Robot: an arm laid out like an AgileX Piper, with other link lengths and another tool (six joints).
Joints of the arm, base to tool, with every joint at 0 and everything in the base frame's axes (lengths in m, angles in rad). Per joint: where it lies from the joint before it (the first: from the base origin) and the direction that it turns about. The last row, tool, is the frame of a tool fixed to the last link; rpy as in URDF.
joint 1: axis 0 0 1 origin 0.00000 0.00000 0.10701
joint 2: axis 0 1 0 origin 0.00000 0.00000 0.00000
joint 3: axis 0 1 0 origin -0.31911 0.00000 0.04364
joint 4: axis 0.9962 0 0.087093 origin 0.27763 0.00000 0.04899
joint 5: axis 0 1 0 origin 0.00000 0.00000 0.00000
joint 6: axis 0.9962 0 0.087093 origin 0.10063 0.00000 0.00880
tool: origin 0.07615 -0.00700 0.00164 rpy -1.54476 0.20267 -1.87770
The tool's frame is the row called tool.
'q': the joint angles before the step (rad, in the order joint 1, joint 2, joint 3, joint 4, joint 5, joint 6). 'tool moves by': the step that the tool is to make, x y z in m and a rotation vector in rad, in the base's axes. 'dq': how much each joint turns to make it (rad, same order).
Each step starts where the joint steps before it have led.
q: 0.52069, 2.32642, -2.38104, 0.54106, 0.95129, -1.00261
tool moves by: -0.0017, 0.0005, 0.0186, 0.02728, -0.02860, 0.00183
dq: 0.00008, -0.01336, -0.02277, 0.01057, -0.00181, -0.00168
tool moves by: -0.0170, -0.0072, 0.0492, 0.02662, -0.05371, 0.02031
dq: -0.00006, -0.06951, -0.02385, 0.00101, 0.03939, -0.00001
